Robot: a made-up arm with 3 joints. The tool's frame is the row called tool. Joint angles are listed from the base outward. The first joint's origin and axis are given. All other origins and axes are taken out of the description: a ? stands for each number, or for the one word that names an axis. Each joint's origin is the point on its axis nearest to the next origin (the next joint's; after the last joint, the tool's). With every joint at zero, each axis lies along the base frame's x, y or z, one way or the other. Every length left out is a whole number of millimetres.
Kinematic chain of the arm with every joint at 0, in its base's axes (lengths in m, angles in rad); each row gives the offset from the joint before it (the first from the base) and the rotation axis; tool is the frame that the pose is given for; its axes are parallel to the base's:
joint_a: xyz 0 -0.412 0.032 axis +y
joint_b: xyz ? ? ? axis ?
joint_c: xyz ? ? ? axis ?
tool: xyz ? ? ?
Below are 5 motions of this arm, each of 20 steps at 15 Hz.
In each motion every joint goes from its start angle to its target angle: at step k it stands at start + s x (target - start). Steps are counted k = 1, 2, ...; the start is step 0. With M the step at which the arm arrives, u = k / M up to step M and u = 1 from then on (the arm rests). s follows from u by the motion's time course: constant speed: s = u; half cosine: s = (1 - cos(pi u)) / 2; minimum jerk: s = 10 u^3 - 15 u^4 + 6 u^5.
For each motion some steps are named. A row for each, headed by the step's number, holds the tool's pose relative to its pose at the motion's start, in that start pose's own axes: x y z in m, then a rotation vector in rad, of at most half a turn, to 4 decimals.
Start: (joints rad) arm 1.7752 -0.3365 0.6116
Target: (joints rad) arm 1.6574 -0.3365 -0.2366
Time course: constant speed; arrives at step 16
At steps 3, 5, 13, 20:
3: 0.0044 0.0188 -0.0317 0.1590 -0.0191 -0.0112
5: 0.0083 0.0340 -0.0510 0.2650 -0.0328 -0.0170
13: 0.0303 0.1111 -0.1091 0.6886 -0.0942 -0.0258
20: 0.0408 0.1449 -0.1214 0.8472 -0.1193 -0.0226

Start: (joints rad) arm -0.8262 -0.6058 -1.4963
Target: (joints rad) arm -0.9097 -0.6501 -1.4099
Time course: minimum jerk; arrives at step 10
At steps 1, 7, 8, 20:
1: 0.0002 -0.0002 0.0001 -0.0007 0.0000 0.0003
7: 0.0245 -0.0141 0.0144 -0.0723 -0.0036 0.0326
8: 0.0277 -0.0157 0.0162 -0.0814 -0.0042 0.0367
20: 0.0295 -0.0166 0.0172 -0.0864 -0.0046 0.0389

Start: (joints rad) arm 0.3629 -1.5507 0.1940
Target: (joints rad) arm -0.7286 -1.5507 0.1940
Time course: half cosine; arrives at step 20
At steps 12, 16, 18, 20:
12: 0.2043 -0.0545 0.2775 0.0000 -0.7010 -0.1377
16: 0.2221 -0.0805 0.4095 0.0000 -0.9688 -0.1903
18: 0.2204 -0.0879 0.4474 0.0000 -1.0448 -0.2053
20: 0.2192 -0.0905 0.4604 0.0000 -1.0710 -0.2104

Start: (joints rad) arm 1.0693 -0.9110 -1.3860
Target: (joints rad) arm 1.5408 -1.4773 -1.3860
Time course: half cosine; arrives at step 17
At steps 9, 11, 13, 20:
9: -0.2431 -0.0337 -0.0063 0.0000 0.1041 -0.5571
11: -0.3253 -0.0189 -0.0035 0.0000 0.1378 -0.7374
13: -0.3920 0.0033 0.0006 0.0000 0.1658 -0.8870
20: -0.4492 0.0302 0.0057 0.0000 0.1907 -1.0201

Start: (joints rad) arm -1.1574 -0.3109 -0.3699
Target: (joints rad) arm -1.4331 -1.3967 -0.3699
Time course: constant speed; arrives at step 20
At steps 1, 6, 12, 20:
1: -0.0066 -0.0046 -0.0120 0.0000 0.0378 -0.0146
6: -0.0442 -0.0257 -0.0662 0.0000 0.2266 -0.0879
12: -0.0965 -0.0454 -0.1171 0.0000 0.4532 -0.1757
20: -0.1722 -0.0612 -0.1579 0.0000 0.7553 -0.2929

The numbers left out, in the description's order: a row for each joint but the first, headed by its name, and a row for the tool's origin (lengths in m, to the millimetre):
joint_b: xyz -0.311 0 -0.056, axis -y
joint_c: xyz 0.227 0 -0.045, axis -x
tool: xyz 0 -0.203 -0.099

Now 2 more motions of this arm.
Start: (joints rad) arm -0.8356 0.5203 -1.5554
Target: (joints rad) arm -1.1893 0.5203 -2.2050
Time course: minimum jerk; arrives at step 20
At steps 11, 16, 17, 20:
11: 0.0208 0.0394 -0.0692 0.3839 0.0372 0.2078
16: 0.0207 0.0734 -0.0990 0.6062 0.0970 0.3242
17: 0.0201 0.0767 -0.1012 0.6260 0.1037 0.3343
20: 0.0196 0.0795 -0.1030 0.6427 0.1096 0.3429

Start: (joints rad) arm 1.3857 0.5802 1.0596
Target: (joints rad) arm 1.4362 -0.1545 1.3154
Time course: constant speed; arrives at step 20
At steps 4, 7, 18, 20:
4: 0.0130 0.0246 -0.0060 -0.0511 0.0733 0.1389
7: 0.0208 0.0445 -0.0109 -0.0890 0.1236 0.2455
18: 0.0312 0.1255 -0.0311 -0.2205 0.2732 0.6534
20: 0.0295 0.1411 -0.0349 -0.2425 0.2944 0.7301

